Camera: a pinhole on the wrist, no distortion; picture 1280 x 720 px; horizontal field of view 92.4 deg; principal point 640.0 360.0 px. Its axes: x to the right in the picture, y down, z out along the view. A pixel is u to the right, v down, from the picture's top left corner.
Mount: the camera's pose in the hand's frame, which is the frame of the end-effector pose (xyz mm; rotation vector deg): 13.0 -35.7 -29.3 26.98 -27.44 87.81
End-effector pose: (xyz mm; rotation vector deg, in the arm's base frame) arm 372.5 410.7 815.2 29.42 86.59 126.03
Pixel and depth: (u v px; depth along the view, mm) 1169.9 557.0 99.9
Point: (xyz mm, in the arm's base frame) 445.6 486.4 827.9
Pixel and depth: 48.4 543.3 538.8
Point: 653.7 674.4 122.7
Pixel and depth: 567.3 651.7 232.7
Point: 555.7 534.1 678.4
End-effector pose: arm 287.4 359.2 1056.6 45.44 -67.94 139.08
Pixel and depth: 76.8 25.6 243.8
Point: 365.4 544.7 1389.8
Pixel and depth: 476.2 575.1 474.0
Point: 713.2 371.1 1361.8
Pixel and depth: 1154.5 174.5 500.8
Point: 359.4 -146.1 1447.6
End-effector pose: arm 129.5 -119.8 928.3 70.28 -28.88 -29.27
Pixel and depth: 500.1 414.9 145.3
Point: 72.2 -210.5 806.6
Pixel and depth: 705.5 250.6 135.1
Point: 93.3 -235.4 858.3
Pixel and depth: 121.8 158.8 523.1
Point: 120.0 -527.8 316.0
